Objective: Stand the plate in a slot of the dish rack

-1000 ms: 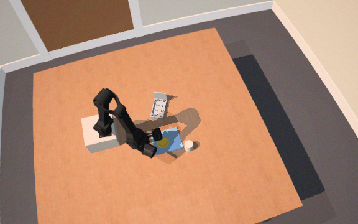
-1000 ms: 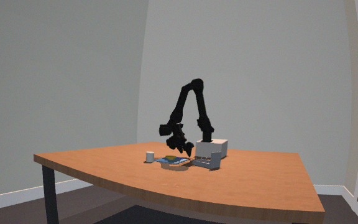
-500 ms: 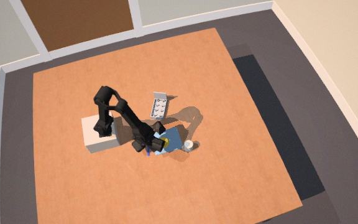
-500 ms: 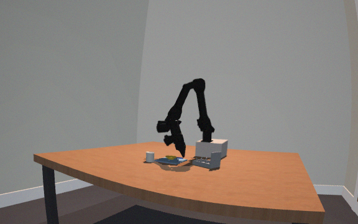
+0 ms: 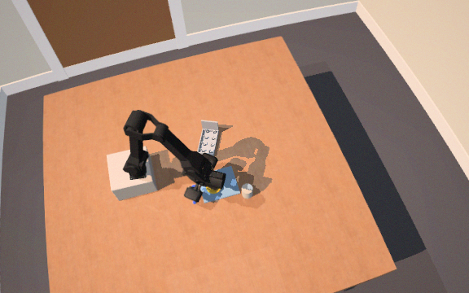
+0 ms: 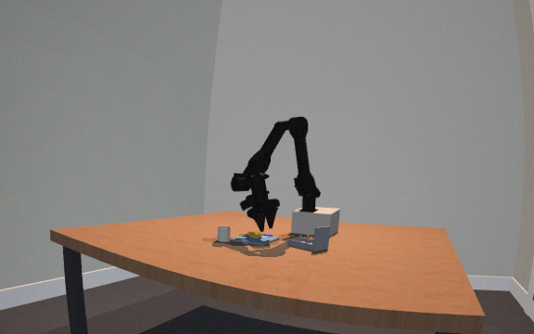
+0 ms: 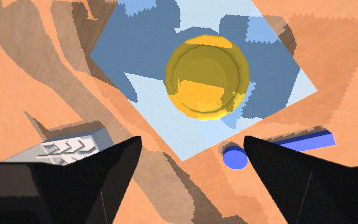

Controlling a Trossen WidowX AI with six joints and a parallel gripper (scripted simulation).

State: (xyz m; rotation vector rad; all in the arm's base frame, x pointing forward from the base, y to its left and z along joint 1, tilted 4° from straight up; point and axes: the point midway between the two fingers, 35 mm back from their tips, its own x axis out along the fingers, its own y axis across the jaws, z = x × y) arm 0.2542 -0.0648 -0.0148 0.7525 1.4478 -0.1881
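Right now my gripper tip is 30 mm to the left of the yellow plate, 30 mm short of it and 20 mm above it. Round my gripper tip: blue spoon (50 mm behind, 30 mm to the right, 30 mm below); then white cup (160 mm ahead, 80 mm to the right, 10 mm below); then light blue mat (50 mm ahead, 30 mm below, 10 mm to the right).
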